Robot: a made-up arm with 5 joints.
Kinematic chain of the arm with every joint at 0, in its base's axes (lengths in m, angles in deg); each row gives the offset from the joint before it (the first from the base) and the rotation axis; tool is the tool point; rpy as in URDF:
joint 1: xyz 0 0 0.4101 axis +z
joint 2: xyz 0 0 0 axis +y
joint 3: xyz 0.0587 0 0.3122 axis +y
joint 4: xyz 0.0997 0 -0.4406 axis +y
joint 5: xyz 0.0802 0 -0.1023 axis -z
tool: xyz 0 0 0 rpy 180 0 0
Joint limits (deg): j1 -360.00..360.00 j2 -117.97..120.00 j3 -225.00..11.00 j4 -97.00..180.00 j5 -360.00..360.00
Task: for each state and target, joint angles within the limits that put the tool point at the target. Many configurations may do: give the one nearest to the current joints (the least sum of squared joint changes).
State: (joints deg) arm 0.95 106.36 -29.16 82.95 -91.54
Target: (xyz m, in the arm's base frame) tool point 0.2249 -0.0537 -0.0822
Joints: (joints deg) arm -13.43 72.15 -61.67 79.21 -91.54
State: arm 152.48 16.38 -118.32 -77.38 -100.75
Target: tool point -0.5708 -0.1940 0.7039
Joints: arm 198.77 27.94 -95.22 -92.62 -100.75
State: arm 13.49 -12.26 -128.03 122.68 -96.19
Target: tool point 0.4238 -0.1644 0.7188
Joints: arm -21.20 -4.98 -87.95 136.21 -96.19
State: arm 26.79 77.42 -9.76 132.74 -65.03
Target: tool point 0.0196 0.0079 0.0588
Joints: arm 21.95 79.43 -42.85 120.19 -65.03
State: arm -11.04 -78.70 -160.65 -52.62 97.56
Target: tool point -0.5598 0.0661 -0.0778
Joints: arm -6.73 -113.87 -186.55 -56.73 97.56
